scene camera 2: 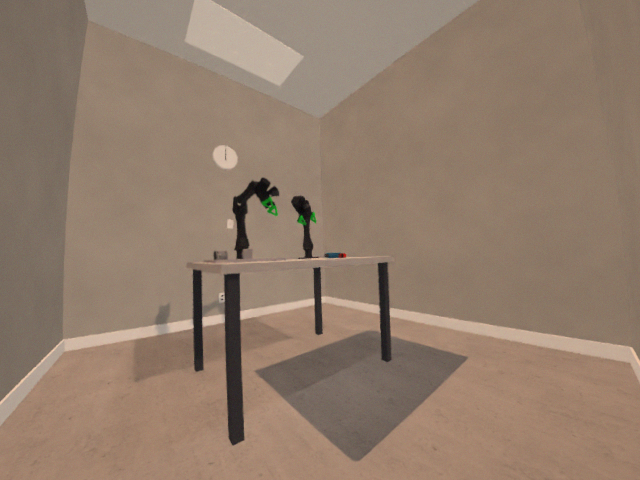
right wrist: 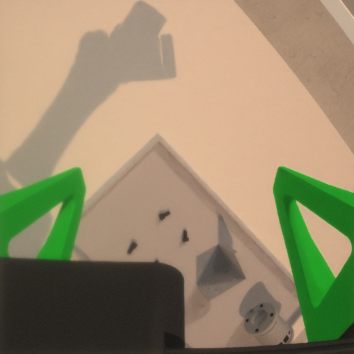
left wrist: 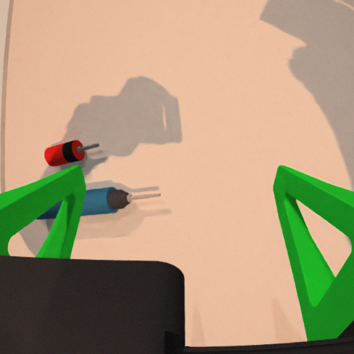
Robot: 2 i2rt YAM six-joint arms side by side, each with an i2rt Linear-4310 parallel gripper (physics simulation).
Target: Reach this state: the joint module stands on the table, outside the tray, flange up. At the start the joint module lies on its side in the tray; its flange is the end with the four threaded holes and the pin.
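Places are measured from the left arm's base along level axes (x ahead, y left, z up), in centimetres.
Pixels of known places: left gripper, fingertip midpoint: (scene camera 2: pixel 311 223); right gripper, fingertip midpoint: (scene camera 2: pixel 275 212).
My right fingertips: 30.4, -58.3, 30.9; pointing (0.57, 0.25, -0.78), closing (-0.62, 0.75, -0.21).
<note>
Behind a point stands the place of what it marks, as x, y, z.
The joint module (scene camera 2: pixel 220 255) {27.3, -92.6, 3.9} (right wrist: pixel 267 324) is a pale grey cylinder lying on its side in the tray (right wrist: pixel 145 187), near the bottom of the right wrist view. Its flange, with several dark holes, faces the upper left there; its lower end is partly cut off. My right gripper (scene camera 2: pixel 270 206) {30.4, -58.3, 30.9} (right wrist: pixel 179 177) is open and empty, high above the tray. My left gripper (scene camera 2: pixel 307 219) {28.9, -24.3, 26.6} (left wrist: pixel 179 175) is open and empty, above the table (scene camera 2: pixel 310 262) {66.1, -62.8, -1.1} (left wrist: pixel 225 135) (right wrist: pixel 220 110). The module does not show in the left wrist view.
A grey pointed block (scene camera 2: pixel 248 253) {30.3, -77.5, 4.7} (right wrist: pixel 220 272) is beside the module in the tray, with several small dark screws (right wrist: pixel 164 215). A blue screwdriver-like tool (scene camera 2: pixel 333 255) {30.9, -1.4, 2.0} (left wrist: pixel 99 201) and a short red tool (left wrist: pixel 64 153) lie on the table.
</note>
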